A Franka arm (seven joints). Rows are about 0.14 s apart.
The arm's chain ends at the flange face. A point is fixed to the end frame.
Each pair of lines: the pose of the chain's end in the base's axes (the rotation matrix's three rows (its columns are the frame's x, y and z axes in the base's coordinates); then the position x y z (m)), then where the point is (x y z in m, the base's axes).
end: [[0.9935, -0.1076, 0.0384], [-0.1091, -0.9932, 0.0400], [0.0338, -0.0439, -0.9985]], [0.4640, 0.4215, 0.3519]
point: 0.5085 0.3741 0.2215
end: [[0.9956, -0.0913, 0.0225], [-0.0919, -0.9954, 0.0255], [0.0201, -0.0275, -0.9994]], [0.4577, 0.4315, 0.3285]
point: 0.5010 0.3829 0.1982
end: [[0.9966, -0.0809, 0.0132], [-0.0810, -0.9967, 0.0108], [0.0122, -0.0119, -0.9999]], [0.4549, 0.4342, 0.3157]
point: 0.4976 0.3841 0.1857
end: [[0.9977, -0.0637, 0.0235], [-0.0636, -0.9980, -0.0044], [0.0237, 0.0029, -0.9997]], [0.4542, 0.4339, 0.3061]
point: 0.4991 0.3826 0.1773
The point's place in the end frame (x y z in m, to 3 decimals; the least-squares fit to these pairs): 0.045 0.048 0.130
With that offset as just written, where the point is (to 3 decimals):
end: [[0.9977, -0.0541, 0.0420], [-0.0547, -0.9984, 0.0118], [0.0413, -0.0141, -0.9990]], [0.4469, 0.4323, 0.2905]
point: 0.495 0.383 0.162
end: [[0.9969, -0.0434, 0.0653], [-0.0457, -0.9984, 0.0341], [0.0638, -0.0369, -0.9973]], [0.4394, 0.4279, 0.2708]
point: 0.491 0.382 0.142
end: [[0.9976, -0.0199, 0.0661], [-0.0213, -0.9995, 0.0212], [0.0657, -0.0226, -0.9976]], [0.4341, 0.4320, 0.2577]
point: 0.487 0.386 0.130
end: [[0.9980, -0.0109, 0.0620], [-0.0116, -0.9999, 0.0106], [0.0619, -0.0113, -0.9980]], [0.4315, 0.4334, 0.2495]
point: 0.484 0.386 0.122
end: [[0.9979, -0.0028, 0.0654], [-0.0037, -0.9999, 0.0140], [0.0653, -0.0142, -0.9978]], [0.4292, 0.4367, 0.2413]
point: 0.482 0.390 0.114
